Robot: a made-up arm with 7 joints.
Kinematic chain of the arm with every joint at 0, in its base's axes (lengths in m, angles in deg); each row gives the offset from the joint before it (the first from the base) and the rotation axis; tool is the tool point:
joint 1: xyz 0 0 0 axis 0 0.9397 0.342
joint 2: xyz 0 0 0 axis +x
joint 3: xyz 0 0 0 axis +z
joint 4: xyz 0.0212 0 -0.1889 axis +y
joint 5: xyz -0.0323 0 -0.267 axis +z
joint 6: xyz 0 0 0 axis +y
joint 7: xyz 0 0 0 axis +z
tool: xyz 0 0 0
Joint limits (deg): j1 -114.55..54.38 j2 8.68..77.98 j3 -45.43..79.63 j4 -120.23..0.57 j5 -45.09..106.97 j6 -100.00..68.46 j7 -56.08..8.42
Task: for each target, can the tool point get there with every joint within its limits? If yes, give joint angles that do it. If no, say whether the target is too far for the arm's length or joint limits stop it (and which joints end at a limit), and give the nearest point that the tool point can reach.
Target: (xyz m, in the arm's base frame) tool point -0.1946 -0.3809 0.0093
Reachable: no: joint limits stop it (at a limit: joint 1, joint 2, joint 3, joint 4) | nearest point -0.0388 -0.2559 0.1082 | short by 0.223 m
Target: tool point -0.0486 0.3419 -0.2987
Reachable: yes | joints 20.02 56.34 -31.18 -25.21 -18.25 38.97 3.49
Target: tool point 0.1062 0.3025 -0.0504
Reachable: yes | joints 12.37 25.75 61.76 -105.07 88.37 -25.54 -12.40
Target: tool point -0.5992 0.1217 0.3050
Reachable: no: too far | nearest point -0.1844 0.1337 0.1811 | short by 0.433 m
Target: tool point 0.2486 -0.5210 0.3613
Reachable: no: too far | nearest point 0.2038 -0.2991 0.2150 | short by 0.269 m
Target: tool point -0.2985 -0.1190 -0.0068
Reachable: no: joint limits stop it (at a limit: joint 1, joint 2, joint 4) | nearest point -0.3700 -0.0029 -0.2661 | short by 0.293 m
